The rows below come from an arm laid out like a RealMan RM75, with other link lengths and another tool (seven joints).
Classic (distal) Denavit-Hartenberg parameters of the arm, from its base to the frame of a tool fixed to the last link. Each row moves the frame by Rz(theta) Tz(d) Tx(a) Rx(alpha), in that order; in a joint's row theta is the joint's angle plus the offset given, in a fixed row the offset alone. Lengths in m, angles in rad.
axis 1: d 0.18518  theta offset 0  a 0  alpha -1.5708
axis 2: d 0  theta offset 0  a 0  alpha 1.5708
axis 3: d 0.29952  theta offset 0  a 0  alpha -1.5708
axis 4: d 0  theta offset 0  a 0  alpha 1.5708
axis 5: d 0.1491  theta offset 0  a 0  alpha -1.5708
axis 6: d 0  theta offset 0  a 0  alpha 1.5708
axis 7: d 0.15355  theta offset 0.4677  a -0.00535  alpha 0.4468
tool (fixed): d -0.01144  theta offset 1.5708  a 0  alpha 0
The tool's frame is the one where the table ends.
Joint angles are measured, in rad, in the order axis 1, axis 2, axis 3, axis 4, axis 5, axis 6, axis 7. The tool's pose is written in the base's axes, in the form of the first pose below.
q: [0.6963, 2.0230, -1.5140, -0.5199, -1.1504, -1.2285, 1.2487]
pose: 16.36, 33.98, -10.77, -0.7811, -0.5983, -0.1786, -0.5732, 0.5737, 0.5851
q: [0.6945, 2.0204, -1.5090, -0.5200, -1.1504, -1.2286, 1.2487]
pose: 16.47, 34.06, -10.61, -0.7836, -0.5944, -0.1809, -0.5704, 0.5729, 0.5886
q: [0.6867, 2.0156, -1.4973, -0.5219, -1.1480, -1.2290, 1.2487]
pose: 16.76, 34.19, -10.24, -0.7915, -0.5829, -0.1836, -0.5603, 0.5722, 0.5989
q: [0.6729, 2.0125, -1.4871, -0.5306, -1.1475, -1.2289, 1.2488]
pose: 17.12, 34.17, -9.92, -0.7987, -0.5721, -0.1864, -0.5508, 0.5705, 0.6092
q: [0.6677, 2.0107, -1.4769, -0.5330, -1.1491, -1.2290, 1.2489]
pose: 17.29, 34.23, -9.70, -0.8033, -0.5650, -0.1886, -0.5448, 0.5690, 0.6160
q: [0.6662, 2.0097, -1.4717, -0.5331, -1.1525, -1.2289, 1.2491]
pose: 17.39, 34.27, -9.62, -0.8047, -0.5621, -0.1911, -0.5438, 0.5685, 0.6174
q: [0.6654, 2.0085, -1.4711, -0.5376, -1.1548, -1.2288, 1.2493]
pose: 17.38, 34.28, -9.56, -0.8023, -0.5645, -0.1938, -0.5469, 0.5652, 0.6176
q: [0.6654, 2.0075, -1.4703, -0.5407, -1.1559, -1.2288, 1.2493]
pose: 17.35, 34.31, -9.50, -0.8006, -0.5664, -0.1956, -0.5489, 0.5624, 0.6184
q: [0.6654, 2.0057, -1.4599, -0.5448, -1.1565, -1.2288, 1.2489]
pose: 17.30, 34.48, -9.25, -0.8016, -0.5642, -0.1978, -0.5460, 0.5562, 0.6265
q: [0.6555, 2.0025, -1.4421, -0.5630, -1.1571, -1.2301, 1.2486]
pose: 17.36, 34.60, -8.73, -0.8035, -0.5602, -0.2015, -0.5397, 0.5425, 0.6437
